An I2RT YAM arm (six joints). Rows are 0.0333 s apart.
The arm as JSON. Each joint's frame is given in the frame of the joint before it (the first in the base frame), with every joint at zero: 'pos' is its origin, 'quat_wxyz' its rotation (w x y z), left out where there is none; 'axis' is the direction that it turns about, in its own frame. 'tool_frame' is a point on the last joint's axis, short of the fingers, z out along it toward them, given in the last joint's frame.
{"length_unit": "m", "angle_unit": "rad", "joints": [
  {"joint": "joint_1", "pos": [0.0, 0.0, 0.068], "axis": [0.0, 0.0, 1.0]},
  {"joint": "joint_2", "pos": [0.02, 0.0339, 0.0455], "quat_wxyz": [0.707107, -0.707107, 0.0, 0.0], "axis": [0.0, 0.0, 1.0]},
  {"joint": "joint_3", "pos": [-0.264, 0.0, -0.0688], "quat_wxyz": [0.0, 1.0, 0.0, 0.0], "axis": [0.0, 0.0, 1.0]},
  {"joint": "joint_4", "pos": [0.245, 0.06, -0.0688], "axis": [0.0, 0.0, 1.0]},
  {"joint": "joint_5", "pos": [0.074, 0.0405, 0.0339], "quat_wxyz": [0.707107, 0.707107, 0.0, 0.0], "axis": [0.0, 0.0, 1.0]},
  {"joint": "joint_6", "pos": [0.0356, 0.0, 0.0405], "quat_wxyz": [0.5, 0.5, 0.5, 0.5], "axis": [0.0, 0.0, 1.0]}
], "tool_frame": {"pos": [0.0, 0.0, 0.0], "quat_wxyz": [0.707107, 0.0, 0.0, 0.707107]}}
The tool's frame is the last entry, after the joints.
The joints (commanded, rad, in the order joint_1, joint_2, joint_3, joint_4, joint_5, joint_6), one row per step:
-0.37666, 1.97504, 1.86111, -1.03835, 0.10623, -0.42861
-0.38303, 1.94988, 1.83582, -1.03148, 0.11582, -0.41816
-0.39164, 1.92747, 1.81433, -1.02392, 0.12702, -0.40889
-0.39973, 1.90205, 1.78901, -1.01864, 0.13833, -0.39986
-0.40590, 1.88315, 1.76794, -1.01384, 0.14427, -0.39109
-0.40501, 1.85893, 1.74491, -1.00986, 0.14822, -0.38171
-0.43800, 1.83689, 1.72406, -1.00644, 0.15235, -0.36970
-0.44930, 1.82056, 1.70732, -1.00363, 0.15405, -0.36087
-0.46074, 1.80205, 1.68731, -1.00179, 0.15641, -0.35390
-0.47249, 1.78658, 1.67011, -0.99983, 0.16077, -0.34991
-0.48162, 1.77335, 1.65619, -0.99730, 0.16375, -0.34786
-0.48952, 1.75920, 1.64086, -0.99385, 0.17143, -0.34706
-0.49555, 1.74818, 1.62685, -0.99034, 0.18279, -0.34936
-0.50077, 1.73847, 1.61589, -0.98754, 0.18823, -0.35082
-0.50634, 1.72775, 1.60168, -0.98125, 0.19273, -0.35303
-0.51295, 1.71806, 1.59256, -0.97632, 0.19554, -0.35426
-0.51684, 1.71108, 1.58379, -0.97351, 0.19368, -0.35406
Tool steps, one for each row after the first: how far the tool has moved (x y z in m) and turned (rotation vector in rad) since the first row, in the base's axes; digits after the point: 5 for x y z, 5 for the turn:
-0.00622, -0.00073, 0.00284, -0.00710, -0.00567, -0.01977
-0.01211, -0.00258, 0.00563, -0.01661, -0.01218, -0.04141
-0.01893, -0.00372, 0.00821, -0.02516, -0.01575, -0.06237
-0.02407, -0.00444, 0.00940, -0.02826, -0.01854, -0.07894
-0.02917, -0.00202, 0.01185, -0.03029, -0.02467, -0.08819
-0.03939, -0.01169, 0.01397, -0.03188, -0.03047, -0.13375
-0.04488, -0.01397, 0.01509, -0.03144, -0.03449, -0.15371
-0.05109, -0.01587, 0.01591, -0.03146, -0.03586, -0.17240
-0.05670, -0.01817, 0.01642, -0.03413, -0.03558, -0.18956
-0.06122, -0.01979, 0.01707, -0.03682, -0.03673, -0.20179
-0.06578, -0.02099, 0.01765, -0.04403, -0.03629, -0.21365
-0.06948, -0.02197, 0.01752, -0.05463, -0.03199, -0.22238
-0.07257, -0.02267, 0.01776, -0.06033, -0.03092, -0.22861
-0.07578, -0.02338, 0.01750, -0.06597, -0.03106, -0.23415
-0.07879, -0.02453, 0.01832, -0.07093, -0.03455, -0.24097
-0.08092, -0.02485, 0.01817, -0.06978, -0.03609, -0.24427

